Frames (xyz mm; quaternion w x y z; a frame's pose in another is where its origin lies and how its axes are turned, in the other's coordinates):
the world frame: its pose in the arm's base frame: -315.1 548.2 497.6 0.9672 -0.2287 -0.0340 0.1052
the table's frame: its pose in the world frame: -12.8 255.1 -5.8 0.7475 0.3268 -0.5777 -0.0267
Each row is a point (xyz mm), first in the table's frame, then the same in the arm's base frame.
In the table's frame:
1: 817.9 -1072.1 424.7
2: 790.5 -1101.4 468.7
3: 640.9 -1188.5 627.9
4: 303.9 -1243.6 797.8
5: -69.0 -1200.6 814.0
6: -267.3 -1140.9 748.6
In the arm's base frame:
1: 115.2 -299.7 1167.2
2: 87.9 -350.2 1151.2
3: -36.4 -520.6 1047.2
4: -243.4 -684.4 771.9
5: -393.0 -685.6 427.2
6: -434.0 -615.3 225.9

